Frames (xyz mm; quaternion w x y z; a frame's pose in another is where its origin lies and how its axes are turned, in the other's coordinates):
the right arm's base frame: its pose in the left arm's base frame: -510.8 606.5 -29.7 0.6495 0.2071 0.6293 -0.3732
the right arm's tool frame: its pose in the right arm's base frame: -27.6 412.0 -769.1 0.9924 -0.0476 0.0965 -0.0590
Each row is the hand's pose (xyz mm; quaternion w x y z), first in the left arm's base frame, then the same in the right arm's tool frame.
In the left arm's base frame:
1: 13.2 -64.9 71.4 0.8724 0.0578 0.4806 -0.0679
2: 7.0 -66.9 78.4 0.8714 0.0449 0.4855 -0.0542
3: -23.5 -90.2 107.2 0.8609 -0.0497 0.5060 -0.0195
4: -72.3 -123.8 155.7 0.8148 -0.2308 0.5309 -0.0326
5: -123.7 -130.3 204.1 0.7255 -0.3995 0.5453 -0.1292
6: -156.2 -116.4 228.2 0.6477 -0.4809 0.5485 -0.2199
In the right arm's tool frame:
1: -201.2 -630.5 1556.6 0.8778 -0.2420 -0.3420 0.2322
2: -205.7 -638.2 1553.1 0.8736 -0.2608 -0.3407 0.2296
3: -220.4 -683.3 1546.0 0.8534 -0.3453 -0.3494 0.1743
4: -246.8 -753.7 1531.7 0.8182 -0.4404 -0.3693 0.0160
5: -276.8 -807.3 1496.3 0.7829 -0.4572 -0.3743 -0.1947
6: -292.5 -826.9 1461.6 0.7591 -0.4264 -0.3616 -0.3334

